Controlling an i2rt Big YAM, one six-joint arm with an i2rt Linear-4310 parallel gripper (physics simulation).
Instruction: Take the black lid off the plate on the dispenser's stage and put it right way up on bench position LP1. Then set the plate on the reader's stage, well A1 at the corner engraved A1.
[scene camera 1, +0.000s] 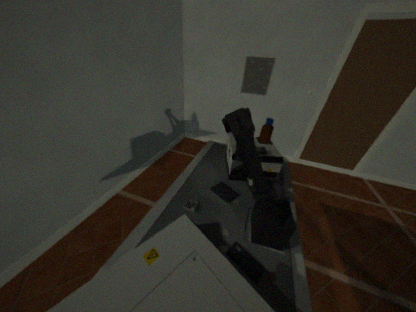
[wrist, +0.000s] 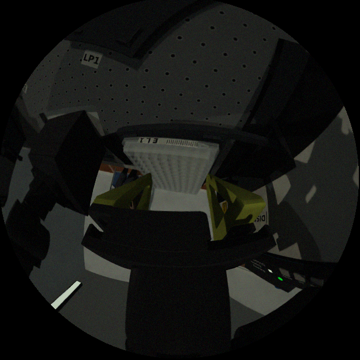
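Pixels of known places: arm's base at its link origin: (scene camera 1: 272, 215).
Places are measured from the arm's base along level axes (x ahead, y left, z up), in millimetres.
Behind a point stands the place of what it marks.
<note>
The white well plate (wrist: 170, 162) shows in the middle of the wrist view with its wells uncovered. Its label strip, marked EL1, faces the top of that view. My gripper (wrist: 178, 177) is open, with nothing held between its yellow-green fingers; the fingertips appear close to the plate's two sides near its lower end in the view. The LP1 label (wrist: 91, 59) is at the upper left, beside a dark flat shape (wrist: 120, 35); I cannot tell whether the black lid is part of it. In the scene view, the fingers and plate are too dark to make out.
A white device (scene camera 1: 272, 150) @[x 102, y -539, z 80 mm] with a brown, blue-capped bottle (scene camera 1: 266, 133) @[x 185, y -621, z 168 mm] on top stands behind the arm (scene camera 1: 247, 150) @[x 176, y 89, z 359 mm]. A dark flat slab (scene camera 1: 225, 191) @[x 298, y -151, z -129 mm] and a small pale block (scene camera 1: 190, 204) @[x 439, y 70, z -125 mm] lie on the bench. A large white housing (scene camera 1: 170, 272) @[x 217, y 486, z 201 mm] fills the foreground.
</note>
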